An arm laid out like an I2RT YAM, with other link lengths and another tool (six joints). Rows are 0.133 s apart.
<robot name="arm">
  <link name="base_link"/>
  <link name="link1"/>
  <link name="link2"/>
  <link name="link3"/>
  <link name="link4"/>
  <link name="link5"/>
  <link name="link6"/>
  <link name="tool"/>
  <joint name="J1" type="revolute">
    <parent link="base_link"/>
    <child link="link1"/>
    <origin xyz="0 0 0.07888" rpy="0 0 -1.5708"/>
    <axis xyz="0 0 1"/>
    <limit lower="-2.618" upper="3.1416"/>
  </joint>
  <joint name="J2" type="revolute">
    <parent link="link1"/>
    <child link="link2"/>
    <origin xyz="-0.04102 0.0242 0.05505" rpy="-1.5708 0 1.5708"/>
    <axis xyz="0 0 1"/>
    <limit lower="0" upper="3.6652"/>
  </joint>
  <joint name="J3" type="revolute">
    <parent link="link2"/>
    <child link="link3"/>
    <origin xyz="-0.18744 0 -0.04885" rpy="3.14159 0 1.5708"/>
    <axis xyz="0 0 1"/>
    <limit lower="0" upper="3.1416"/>
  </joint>
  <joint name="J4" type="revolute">
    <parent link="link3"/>
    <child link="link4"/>
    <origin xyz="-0.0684 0.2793 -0.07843" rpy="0 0 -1.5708"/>
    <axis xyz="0 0 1"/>
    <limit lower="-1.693" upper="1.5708"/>
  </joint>
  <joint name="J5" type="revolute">
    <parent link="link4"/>
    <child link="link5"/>
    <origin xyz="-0.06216 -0.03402 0.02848" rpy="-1.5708 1.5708 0"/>
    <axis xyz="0 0 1"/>
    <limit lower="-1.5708" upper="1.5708"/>
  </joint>
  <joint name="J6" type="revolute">
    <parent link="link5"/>
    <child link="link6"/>
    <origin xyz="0 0.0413 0.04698" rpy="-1.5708 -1.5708 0"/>
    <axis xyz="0 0 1"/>
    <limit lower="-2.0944" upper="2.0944"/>
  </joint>
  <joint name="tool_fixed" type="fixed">
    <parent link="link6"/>
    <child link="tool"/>
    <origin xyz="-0.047 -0.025 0.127" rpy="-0.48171 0 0.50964"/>
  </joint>
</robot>
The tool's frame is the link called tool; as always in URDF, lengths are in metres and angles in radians.
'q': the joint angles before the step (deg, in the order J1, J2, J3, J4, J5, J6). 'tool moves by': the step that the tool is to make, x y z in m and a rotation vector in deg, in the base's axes. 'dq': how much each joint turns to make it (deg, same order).
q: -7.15 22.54 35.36 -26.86 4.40 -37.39
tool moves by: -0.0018 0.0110 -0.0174 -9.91 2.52 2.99
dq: 0.01 -3.50 -3.97 -0.03 -0.38 -10.60
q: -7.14 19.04 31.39 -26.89 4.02 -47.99
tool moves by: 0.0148 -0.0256 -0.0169 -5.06 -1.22 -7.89
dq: -0.02 3.07 -4.41 9.76 8.78 -2.94
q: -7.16 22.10 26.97 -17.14 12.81 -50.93
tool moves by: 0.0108 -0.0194 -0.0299 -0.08 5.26 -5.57
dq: -0.29 6.80 0.78 0.64 5.29 0.66
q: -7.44 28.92 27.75 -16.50 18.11 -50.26
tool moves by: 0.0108 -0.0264 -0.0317 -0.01 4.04 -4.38
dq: -3.11 7.09 -0.16 3.32 1.41 -0.19
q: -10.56 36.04 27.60 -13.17 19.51 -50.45
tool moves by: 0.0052 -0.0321 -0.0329 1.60 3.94 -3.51
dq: -5.20 6.64 0.07 2.39 -1.81 -0.08
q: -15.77 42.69 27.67 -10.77 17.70 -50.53
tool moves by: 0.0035 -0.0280 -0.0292 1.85 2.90 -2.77
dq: -4.43 7.16 0.73 3.10 -1.87 0.00
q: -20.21 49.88 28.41 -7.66 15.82 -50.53
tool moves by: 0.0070 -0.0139 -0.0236 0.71 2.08 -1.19
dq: -1.63 7.49 1.42 3.95 -0.33 -0.30
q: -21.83 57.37 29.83 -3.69 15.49 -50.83
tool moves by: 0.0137 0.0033 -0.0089 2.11 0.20 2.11
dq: 0.09 5.68 2.86 1.72 -2.71 0.55
